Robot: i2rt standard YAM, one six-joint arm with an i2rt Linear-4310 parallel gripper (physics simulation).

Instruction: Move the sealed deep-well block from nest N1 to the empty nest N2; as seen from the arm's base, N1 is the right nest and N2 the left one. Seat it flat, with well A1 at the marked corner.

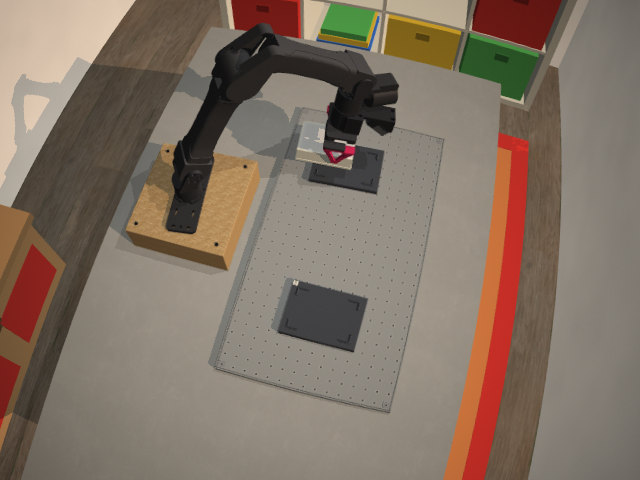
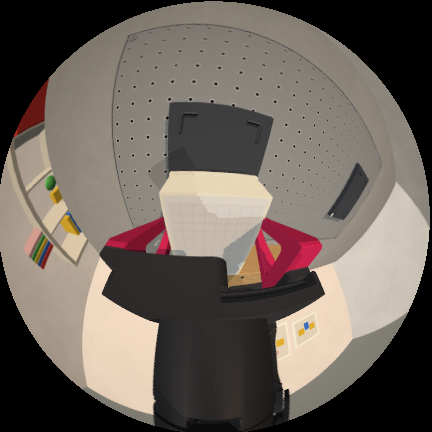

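Note:
The sealed deep-well block (image 1: 309,142) (image 2: 215,210), pale with a clear sealed top, is held about level above the left nest N2. My gripper (image 1: 334,149) (image 2: 212,217) is shut on it, with a red finger on each side. Dark nest N2 (image 1: 368,170) (image 2: 215,137) shows its far part beyond the block; its near part and marked corner are hidden. The height of the gap is hard to tell. The right nest N1 (image 1: 323,316) (image 2: 350,192) is empty, with a small white mark at one corner. Well A1 cannot be made out.
Both nests are on the perforated plate (image 1: 336,232) (image 2: 300,150). The arm's base stands on a wooden block (image 1: 232,206) (image 2: 257,262) beside the plate. A shelf unit with coloured bins is behind the table.

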